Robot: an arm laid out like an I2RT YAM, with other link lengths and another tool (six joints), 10 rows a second.
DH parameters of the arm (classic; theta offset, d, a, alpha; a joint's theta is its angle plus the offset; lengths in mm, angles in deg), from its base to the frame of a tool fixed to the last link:
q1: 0 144.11 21.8 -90
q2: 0 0 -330 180
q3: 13.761 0 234.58 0
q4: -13.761 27.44 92.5 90
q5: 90 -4.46 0 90
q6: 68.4 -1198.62 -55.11 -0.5
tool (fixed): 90 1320.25 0 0
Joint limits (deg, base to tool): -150..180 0..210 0..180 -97..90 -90..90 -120..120
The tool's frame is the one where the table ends.
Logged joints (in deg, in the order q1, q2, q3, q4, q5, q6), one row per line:
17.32, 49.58, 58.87, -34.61, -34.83, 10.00
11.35, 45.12, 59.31, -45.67, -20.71, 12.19
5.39, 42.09, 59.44, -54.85, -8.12, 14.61
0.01, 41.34, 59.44, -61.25, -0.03, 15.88
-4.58, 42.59, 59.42, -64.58, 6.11, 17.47
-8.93, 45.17, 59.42, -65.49, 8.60, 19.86
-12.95, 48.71, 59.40, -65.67, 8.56, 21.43
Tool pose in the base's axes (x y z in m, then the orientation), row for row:
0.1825, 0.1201, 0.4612, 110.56, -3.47, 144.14
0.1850, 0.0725, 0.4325, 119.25, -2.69, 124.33
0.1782, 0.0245, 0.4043, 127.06, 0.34, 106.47
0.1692, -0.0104, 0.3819, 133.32, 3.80, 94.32
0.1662, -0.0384, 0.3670, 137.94, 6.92, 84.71
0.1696, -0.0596, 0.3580, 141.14, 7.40, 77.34
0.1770, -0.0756, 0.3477, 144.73, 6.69, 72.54
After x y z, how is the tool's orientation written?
As angles about the fixed x, y, z axes (roll, pitch, yaw), in degrees.
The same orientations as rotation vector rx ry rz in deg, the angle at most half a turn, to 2 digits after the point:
44.29, 127.68, 90.34
65.55, 120.10, 72.41
82.61, 110.91, 54.92
93.83, 104.14, 41.18
102.36, 97.77, 30.33
109.86, 92.11, 24.35
116.42, 88.80, 20.63

